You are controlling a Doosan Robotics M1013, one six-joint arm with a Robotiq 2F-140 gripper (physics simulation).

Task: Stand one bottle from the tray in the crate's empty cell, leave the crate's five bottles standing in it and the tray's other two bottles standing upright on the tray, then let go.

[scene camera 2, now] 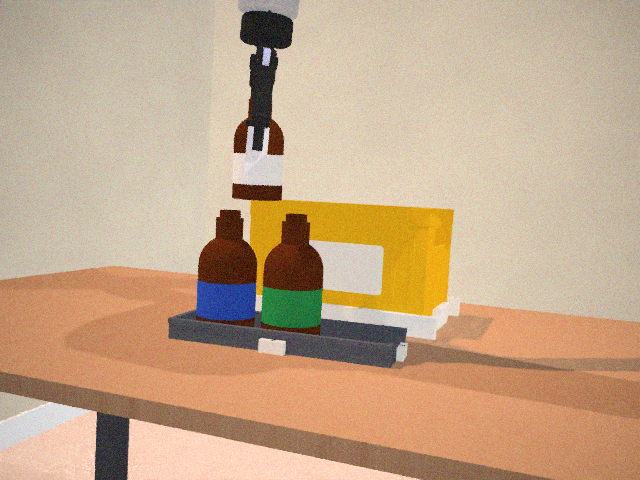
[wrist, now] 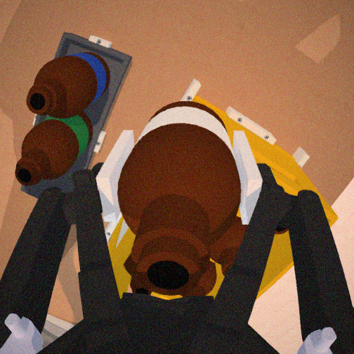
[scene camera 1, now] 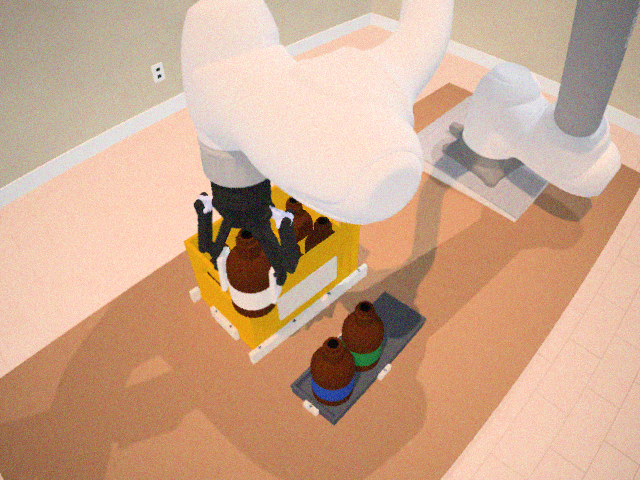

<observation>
My gripper shows in scene camera 2 [252, 176], in the wrist view and in scene camera 1. A green-labelled bottle shows in scene camera 2 [292, 292], in the wrist view [49, 149] and in scene camera 1 [362, 331]. A blue-labelled bottle shows in scene camera 2 [227, 268], in the wrist view and in scene camera 1. A white-labelled bottle shows in scene camera 2 [269, 188], in the wrist view [179, 190] and in scene camera 1 [247, 267]. The same spot on the blue-labelled bottle: [wrist: 64, 86] is [scene camera 1: 322, 357]. One and the same spot on my gripper: [scene camera 1: 284, 258] is [wrist: 47, 218].
</observation>
